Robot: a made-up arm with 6 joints. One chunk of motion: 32 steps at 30 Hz.
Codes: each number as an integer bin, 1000 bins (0 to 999) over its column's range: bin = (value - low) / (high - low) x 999, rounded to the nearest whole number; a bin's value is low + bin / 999 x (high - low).
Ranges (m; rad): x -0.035..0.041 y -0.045..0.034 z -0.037..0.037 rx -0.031..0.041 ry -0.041..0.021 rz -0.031..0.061
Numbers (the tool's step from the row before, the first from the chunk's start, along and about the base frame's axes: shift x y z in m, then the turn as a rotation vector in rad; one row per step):
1: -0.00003 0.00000 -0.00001 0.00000 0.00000 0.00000
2: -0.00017 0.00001 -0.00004 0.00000 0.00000 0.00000
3: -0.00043 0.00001 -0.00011 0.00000 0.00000 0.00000
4: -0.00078 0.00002 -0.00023 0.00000 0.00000 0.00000
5: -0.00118 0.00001 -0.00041 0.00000 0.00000 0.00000
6: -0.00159 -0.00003 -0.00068 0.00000 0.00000 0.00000
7: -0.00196 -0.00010 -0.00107 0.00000 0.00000 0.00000
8: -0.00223 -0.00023 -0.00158 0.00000 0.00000 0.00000
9: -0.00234 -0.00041 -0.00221 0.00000 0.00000 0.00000
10: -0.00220 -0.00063 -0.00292 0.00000 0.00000 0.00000
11: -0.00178 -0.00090 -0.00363 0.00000 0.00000 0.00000
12: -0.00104 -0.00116 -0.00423 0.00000 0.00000 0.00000
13: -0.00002 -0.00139 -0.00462 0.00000 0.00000 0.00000
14: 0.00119 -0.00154 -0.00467 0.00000 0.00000 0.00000
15: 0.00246 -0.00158 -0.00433 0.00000 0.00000 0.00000
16: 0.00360 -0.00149 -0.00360 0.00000 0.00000 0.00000
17: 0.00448 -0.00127 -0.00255 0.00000 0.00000 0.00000
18: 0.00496 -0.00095 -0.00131 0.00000 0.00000 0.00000
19: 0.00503 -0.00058 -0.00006 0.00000 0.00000 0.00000
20: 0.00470 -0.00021 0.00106 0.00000 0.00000 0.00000
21: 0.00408 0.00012 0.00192 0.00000 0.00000 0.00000
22: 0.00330 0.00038 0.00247 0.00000 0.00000 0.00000
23: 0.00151 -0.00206 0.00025 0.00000 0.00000 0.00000
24: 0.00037 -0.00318 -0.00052 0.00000 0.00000 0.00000
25: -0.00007 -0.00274 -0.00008 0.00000 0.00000 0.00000
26: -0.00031 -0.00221 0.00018 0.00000 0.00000 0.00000
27: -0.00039 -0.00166 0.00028 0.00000 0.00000 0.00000
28: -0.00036 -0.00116 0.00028 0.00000 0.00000 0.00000
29: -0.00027 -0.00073 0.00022 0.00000 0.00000 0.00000
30: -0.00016 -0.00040 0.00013 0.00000 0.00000 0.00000
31: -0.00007 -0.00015 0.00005 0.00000 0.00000 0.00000
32: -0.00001 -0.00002 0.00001 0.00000 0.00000 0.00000
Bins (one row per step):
1: 460 569 499 430 661 337
2: 458 569 499 430 661 337
3: 454 569 498 430 661 337
4: 450 569 496 430 661 337
5: 445 569 494 430 661 337
6: 439 569 490 430 661 337
7: 434 568 485 430 661 337
8: 431 566 478 430 661 337
9: 429 564 470 430 661 337
10: 431 561 460 430 661 337
11: 437 558 450 430 661 337
12: 446 554 442 430 661 337
13: 460 551 437 430 661 337
14: 476 550 436 430 661 337
15: 492 549 441 430 661 337
16: 507 550 451 430 661 337
17: 519 553 465 430 661 337
18: 525 557 482 430 661 337
19: 526 562 499 430 661 337
20: 522 566 514 430 661 337
21: 514 571 525 430 661 337
22: 503 574 533 430 661 337
23: 480 543 503 430 661 337
24: 465 529 492 430 661 337
25: 459 534 498 430 661 337
26: 456 541 502 430 661 337
27: 455 548 503 430 661 337
28: 455 554 503 430 661 337
29: 457 560 502 430 661 337
30: 458 564 501 430 661 337
31: 459 567 500 430 661 337
32: 460 569 500 430 661 337

